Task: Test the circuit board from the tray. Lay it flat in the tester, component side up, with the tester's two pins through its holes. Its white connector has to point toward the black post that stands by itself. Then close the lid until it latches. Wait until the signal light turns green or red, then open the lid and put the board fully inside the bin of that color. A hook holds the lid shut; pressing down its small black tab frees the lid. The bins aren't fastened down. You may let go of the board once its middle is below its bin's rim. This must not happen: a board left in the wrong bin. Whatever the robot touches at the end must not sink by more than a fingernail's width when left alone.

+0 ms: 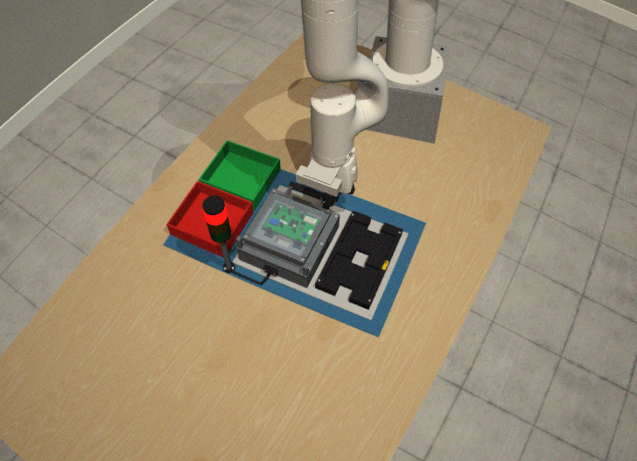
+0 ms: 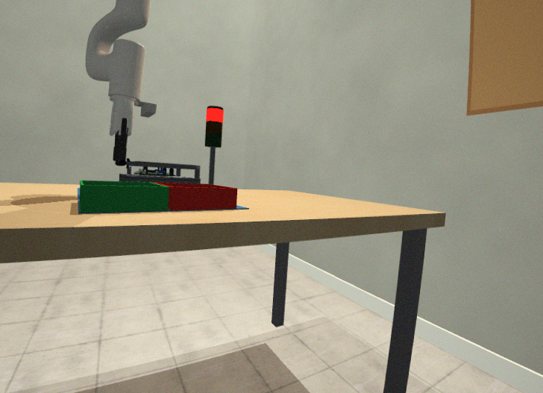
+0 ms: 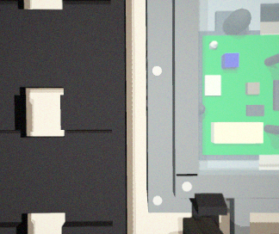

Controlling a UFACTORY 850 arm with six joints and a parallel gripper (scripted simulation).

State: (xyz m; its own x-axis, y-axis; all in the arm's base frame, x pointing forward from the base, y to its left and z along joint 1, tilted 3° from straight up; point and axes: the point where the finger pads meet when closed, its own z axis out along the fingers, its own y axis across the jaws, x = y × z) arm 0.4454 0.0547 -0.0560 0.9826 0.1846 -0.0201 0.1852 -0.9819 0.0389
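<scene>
Right now the latch hook is 20 mm ahead of my hand and 30 mm below it. Also, from my hand: green circuit board (90 mm ahead, 50 mm to the right, 40 mm below); clear lid (90 mm ahead, 50 mm to the right, 30 mm below); green bin (20 mm ahead, 260 mm to the right, 100 mm below).
</scene>
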